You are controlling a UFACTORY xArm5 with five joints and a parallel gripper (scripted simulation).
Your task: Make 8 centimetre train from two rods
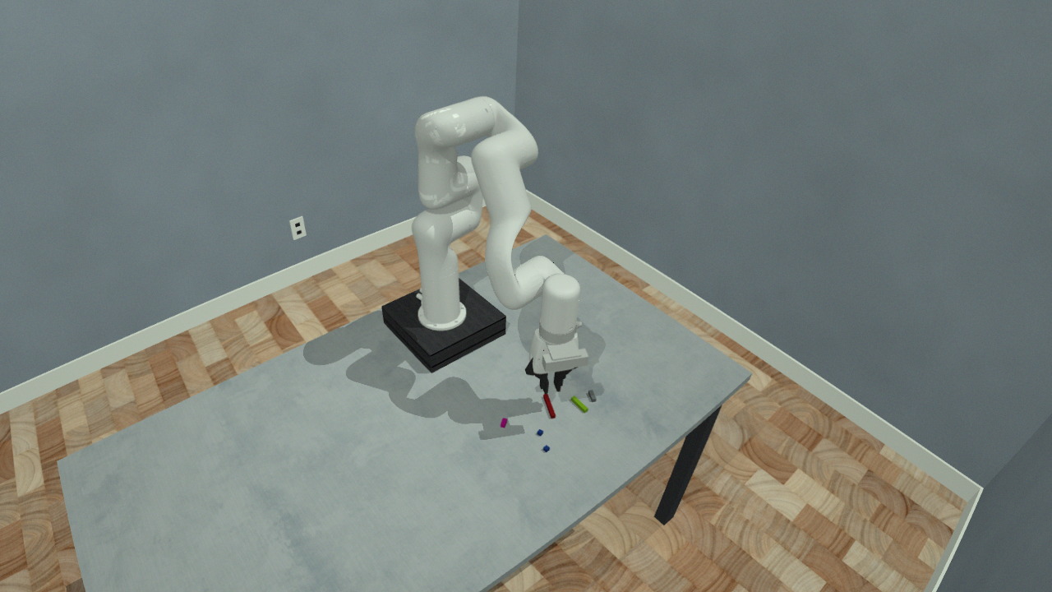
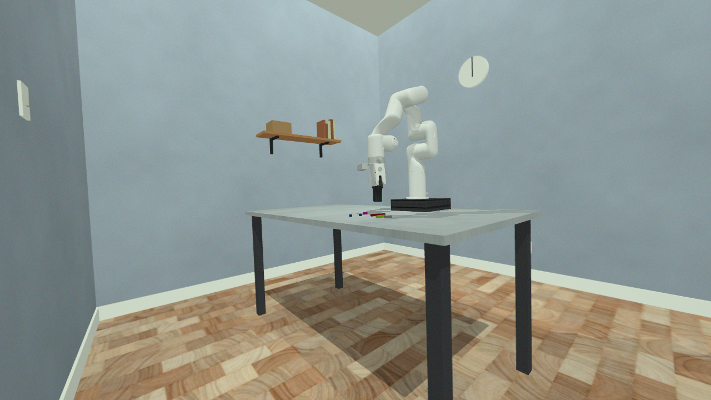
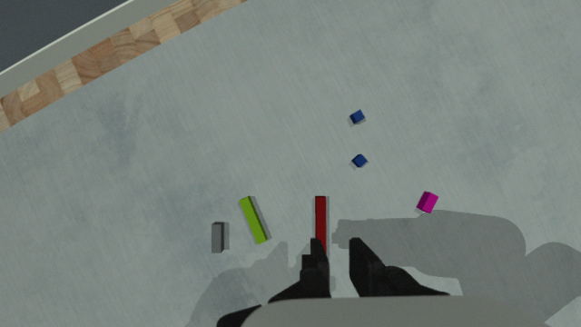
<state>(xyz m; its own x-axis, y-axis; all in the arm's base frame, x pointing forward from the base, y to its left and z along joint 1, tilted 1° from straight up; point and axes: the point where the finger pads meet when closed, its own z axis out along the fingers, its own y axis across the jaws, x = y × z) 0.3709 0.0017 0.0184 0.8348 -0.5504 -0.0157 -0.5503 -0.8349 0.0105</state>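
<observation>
My hand is 80 mm above the red rod. Also, from my hand: lime rod: 50 mm ahead, 50 mm to the left, 80 mm below; magenta rod: 40 mm behind, 110 mm to the right, 80 mm below; grey rod: 60 mm ahead, 100 mm to the left, 80 mm below.
</observation>
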